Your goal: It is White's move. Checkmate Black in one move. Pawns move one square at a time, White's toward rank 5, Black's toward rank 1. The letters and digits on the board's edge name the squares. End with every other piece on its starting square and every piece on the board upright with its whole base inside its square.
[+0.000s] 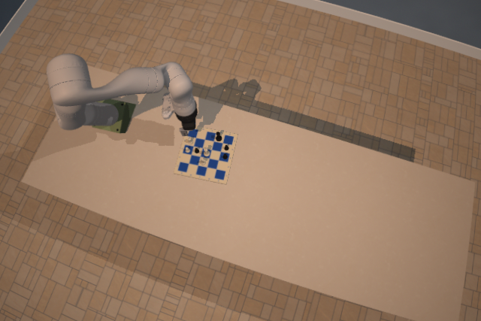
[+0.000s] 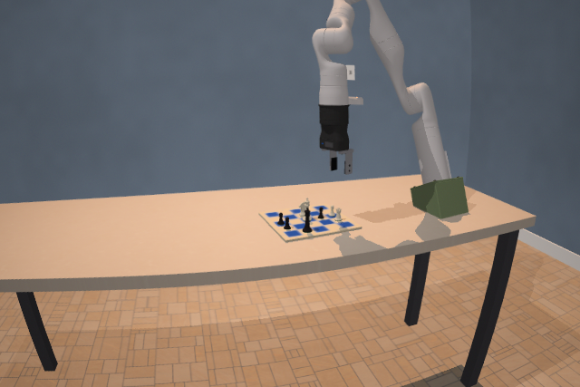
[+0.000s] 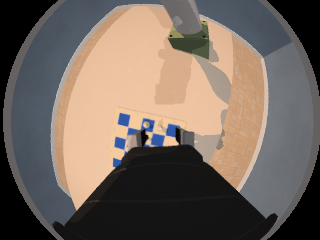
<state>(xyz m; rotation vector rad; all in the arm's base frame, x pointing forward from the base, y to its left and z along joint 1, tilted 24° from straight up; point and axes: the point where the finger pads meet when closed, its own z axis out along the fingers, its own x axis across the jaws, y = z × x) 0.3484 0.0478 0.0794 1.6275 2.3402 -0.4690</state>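
The blue-and-cream chessboard lies 8 cm ahead of my hand, 3 cm to the right of it and 16 cm below it.
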